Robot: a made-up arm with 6 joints. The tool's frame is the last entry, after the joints.
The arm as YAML. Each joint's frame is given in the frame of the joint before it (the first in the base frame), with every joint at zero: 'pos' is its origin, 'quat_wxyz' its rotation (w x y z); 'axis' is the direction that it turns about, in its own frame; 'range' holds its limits. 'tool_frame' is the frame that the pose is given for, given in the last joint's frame.
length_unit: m
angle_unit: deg
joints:
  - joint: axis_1
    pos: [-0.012, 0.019, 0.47]
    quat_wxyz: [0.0, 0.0, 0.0, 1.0]
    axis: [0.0, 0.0, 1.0]
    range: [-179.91, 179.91]
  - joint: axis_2
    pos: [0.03, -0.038, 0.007]
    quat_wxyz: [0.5, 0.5, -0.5, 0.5]
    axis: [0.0, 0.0, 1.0]
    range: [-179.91, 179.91]
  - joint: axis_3
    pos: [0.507, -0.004, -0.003]
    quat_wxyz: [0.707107, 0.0, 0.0, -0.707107]
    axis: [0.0, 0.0, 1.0]
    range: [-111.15, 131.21]
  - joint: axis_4
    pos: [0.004, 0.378, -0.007]
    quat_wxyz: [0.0, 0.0, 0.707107, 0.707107]
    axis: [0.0, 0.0, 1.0]
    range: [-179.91, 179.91]
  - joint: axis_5
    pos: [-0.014, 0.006, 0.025]
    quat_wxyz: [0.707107, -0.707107, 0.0, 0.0]
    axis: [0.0, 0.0, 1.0]
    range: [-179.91, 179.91]
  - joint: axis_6
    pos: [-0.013, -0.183, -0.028]
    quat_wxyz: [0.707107, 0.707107, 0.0, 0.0]
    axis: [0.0, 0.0, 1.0]
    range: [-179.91, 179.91]
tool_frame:
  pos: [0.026, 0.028, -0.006]
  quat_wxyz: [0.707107, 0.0, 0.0, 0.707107]
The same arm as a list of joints. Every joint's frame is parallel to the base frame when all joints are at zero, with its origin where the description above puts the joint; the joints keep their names.
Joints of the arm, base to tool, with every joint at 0 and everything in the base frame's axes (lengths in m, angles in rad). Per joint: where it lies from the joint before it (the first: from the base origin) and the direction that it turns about. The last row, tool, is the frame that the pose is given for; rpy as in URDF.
axis_1: origin -0.012 0.019 0.47 axis 0 0 1
axis_2: origin -0.03 0.038 0.007 axis 0 1 0
axis_3: origin -0.004 -0.003 0.507 axis 0 1 0
axis_4: origin -0.004 -0.007 0.378 axis 0 0 1
axis_5: origin -0.014 0.006 0.025 axis 0 1 0
axis_6: origin -0.013 -0.028 0.183 axis 0 0 1
tool: origin 0.026 0.028 -0.006 rpy 0 0 1.5708
Joint limits (rad, base to tool): -3.14..3.14 -3.14..3.14 -1.9399..2.29 -3.14..3.14 -3.14..3.14 -3.14..3.14

